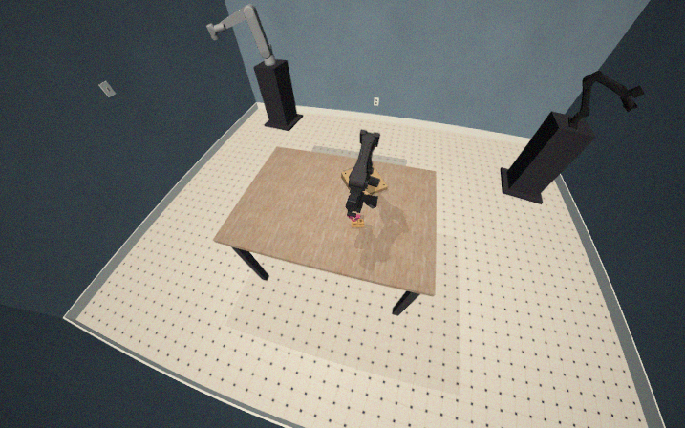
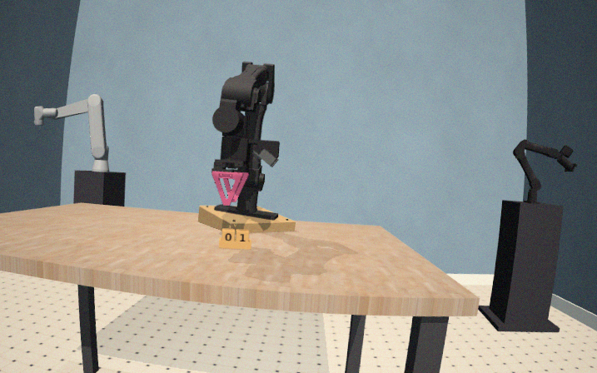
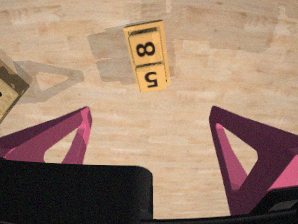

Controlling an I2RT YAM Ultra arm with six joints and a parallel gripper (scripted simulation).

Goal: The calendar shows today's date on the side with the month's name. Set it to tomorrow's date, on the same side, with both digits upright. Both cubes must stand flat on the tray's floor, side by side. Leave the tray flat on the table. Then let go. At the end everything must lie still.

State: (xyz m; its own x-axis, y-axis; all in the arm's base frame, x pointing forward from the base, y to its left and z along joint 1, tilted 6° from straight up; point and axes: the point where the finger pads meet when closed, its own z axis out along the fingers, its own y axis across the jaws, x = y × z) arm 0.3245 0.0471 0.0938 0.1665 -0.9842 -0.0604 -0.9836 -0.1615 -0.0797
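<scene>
The digit cube lies 8 cm below my hand. Round my hand: tan tray (10 cm below, 2 cm to the left, 1 cm behind).
</scene>
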